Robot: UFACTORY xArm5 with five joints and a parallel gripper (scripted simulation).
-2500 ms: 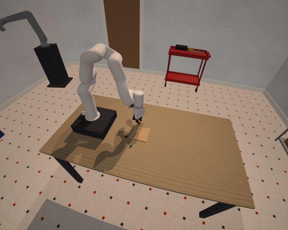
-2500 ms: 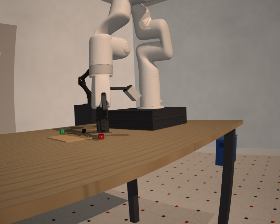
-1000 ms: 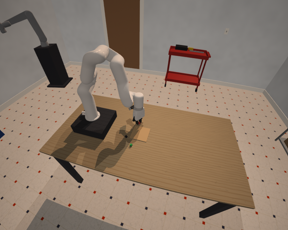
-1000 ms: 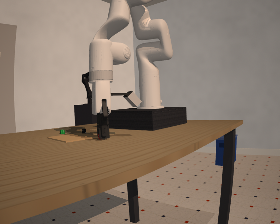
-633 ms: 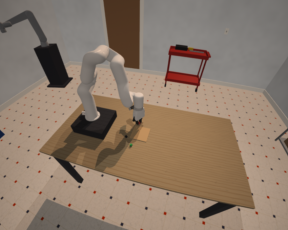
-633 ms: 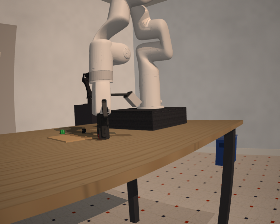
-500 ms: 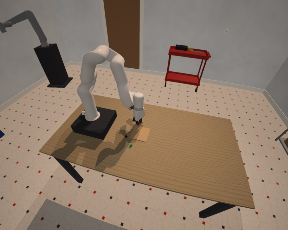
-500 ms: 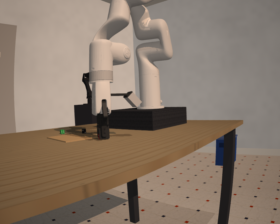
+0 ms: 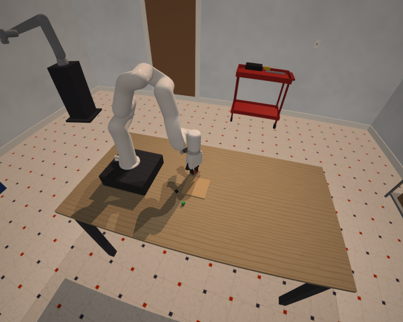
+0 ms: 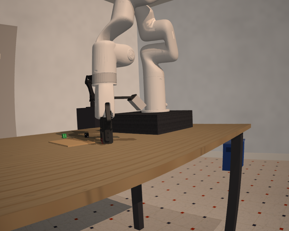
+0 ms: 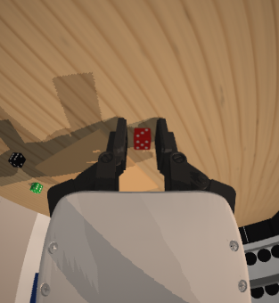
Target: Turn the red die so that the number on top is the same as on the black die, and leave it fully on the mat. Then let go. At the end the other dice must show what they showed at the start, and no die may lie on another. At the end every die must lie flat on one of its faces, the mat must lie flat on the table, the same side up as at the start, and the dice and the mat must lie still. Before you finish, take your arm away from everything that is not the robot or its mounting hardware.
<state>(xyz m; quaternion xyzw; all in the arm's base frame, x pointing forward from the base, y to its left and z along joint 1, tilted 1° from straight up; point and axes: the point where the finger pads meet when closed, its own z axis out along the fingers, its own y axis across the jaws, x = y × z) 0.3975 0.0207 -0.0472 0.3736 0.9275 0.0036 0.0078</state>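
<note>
Now: hand 1 cm short of the red die and 1 cm above it. The rest, counted from my hand: black die: 9 cm behind, 16 cm to the right, 1 cm below; then green die: 4 cm behind, 24 cm to the right, 1 cm below; then tan mat: 2 cm ahead, 11 cm to the right, 2 cm below.
</note>
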